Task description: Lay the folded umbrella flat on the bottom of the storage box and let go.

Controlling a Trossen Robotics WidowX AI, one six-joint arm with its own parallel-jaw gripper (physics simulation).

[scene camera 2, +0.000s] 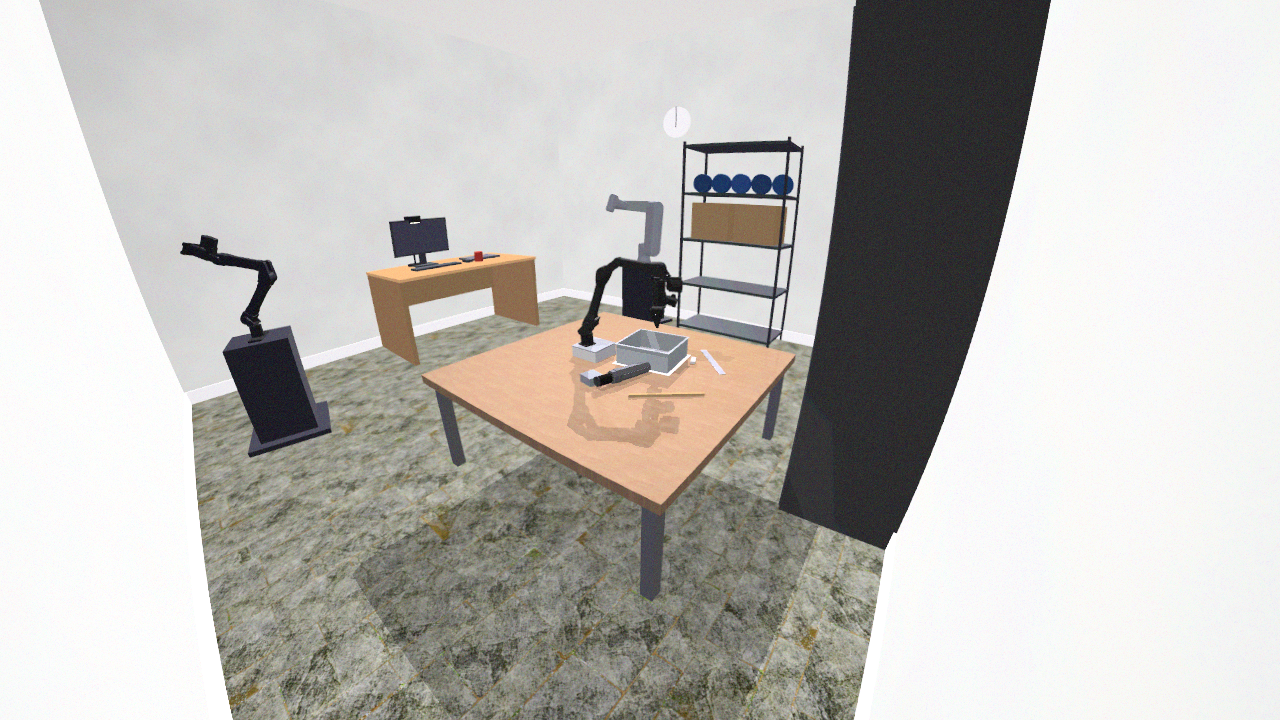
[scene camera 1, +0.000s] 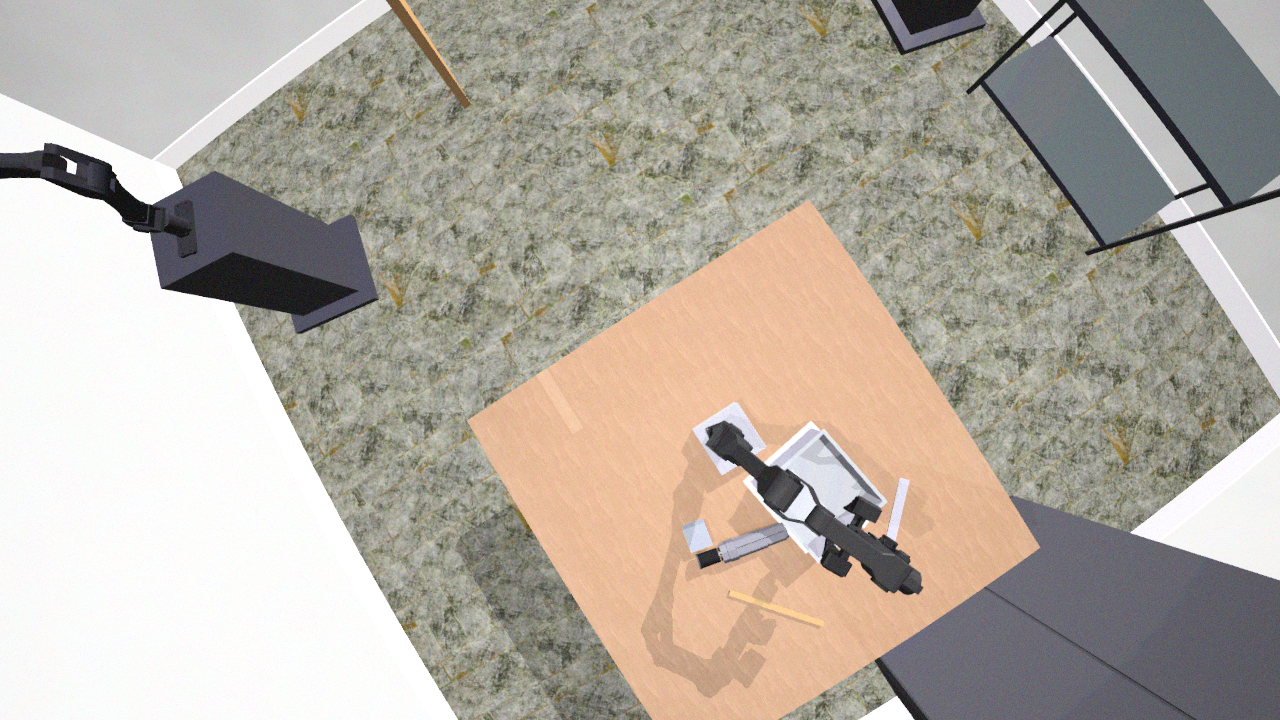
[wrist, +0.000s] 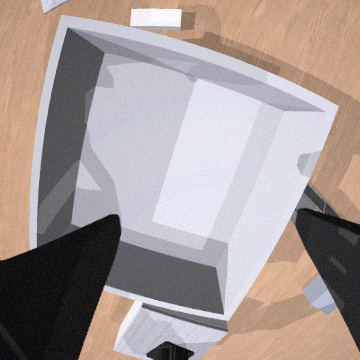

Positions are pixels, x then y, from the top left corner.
my gripper: open, holds nothing
a storage box [scene camera 1: 815,457]: on the table
a folded umbrella [scene camera 1: 731,550]: on the table
a small white block [wrist: 173,22]: on the table
